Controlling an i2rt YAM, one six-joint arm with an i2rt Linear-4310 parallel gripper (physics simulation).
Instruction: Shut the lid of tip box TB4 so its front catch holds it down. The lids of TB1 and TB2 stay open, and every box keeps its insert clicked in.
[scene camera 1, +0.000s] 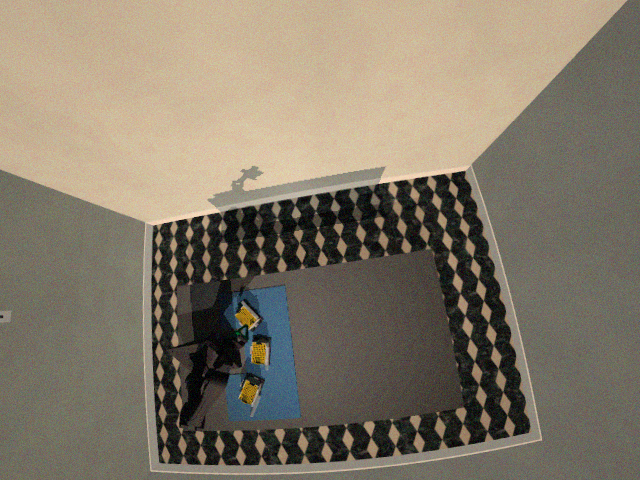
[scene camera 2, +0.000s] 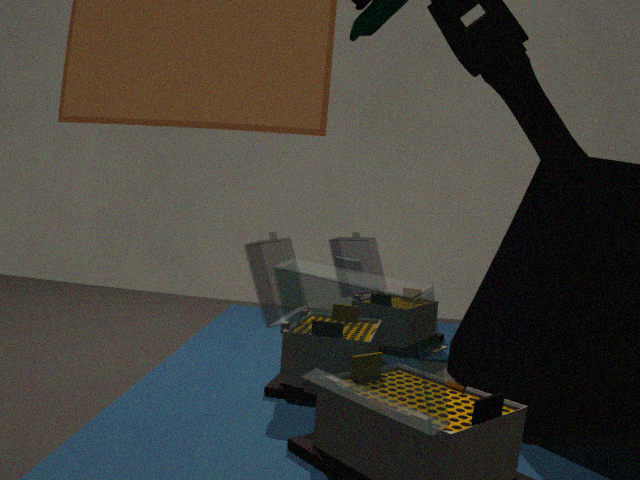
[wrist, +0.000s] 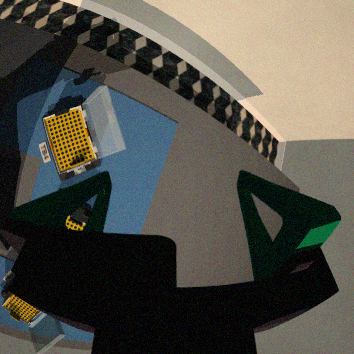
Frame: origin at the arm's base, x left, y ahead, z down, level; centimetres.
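Seen in the pictures: gripper, between the fingertips: (scene camera 1: 241, 328) (wrist: 173, 177); arm's base, origin of its link: (scene camera 1: 200, 362) (scene camera 2: 631, 288).
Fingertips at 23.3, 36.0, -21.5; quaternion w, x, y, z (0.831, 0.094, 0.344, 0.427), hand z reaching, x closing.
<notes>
Pixels of each thing's middle, then the offset from my fingertips to it, as dx, dy, dz. Level surfaces: height alone.
- TB4, middle of its body: (scene camera 2: 421, 387) (wrist: 68, 137) (scene camera 1: 245, 318) +1.7, -10.6, +27.4
- middle box, middle of its body: (scene camera 2: 337, 322) (wrist: 66, 243) (scene camera 1: 258, 353) -18.6, -2.6, +27.4
- far box, middle of its body: (scene camera 2: 397, 298) (wrist: 23, 306) (scene camera 1: 248, 393) -40.9, -9.2, +27.4
- blue mat, height of its surface: dz +33.8
- dark table, height of its surface: dz +34.2
TB4 (scene camera 1: 247, 316) (scene camera 2: 439, 400) (wrist: 70, 140) is a grey box with a yellow perforated insert; its label reads in the wrist view. Its clear lid (scene camera 2: 330, 273) (wrist: 106, 125) stands open on the hinge side. The insert looks level in the box. A middle box (scene camera 1: 260, 352) (scene camera 2: 330, 346) (wrist: 75, 223) and a far box (scene camera 1: 250, 391) (scene camera 2: 405, 320) (wrist: 22, 306) have clear lids standing open; I cannot read which is TB1 or TB2. My gripper (wrist: 173, 177) is open and empty, high above the mat. One green finger shows at the top of scene camera 2.
The boxes stand on a blue mat (scene camera 1: 281, 382) (scene camera 2: 155, 403) (wrist: 145, 130) on a dark table (scene camera 1: 372, 330). The black arm (scene camera 2: 537, 113) rises beside the mat, on the right in scene camera 2. An orange board (scene camera 2: 196, 62) hangs on the wall behind.
</notes>
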